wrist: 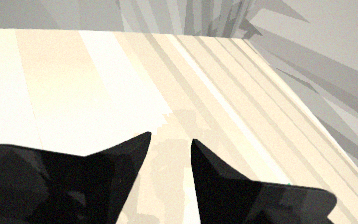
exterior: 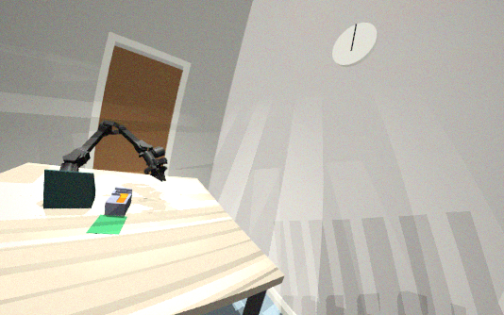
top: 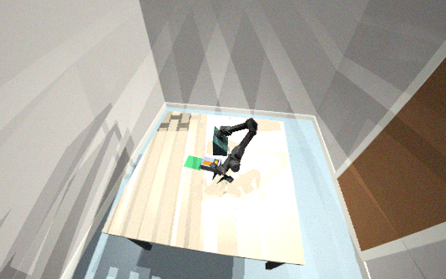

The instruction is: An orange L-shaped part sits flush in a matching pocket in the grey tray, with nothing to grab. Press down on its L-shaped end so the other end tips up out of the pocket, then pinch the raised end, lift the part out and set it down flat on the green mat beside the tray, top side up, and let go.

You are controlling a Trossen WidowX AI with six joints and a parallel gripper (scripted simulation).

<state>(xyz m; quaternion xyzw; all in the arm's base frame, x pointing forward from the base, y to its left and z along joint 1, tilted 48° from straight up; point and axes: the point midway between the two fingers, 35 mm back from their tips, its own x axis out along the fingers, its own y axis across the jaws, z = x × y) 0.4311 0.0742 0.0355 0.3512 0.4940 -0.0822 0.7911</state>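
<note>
The orange L-shaped part lies 210 mm behind my gripper tip, 60 mm to the right of it and 100 mm below it. From my gripper tip the other things lie so: green mat: 230 mm behind, 230 mm to the right, 160 mm below.
</note>
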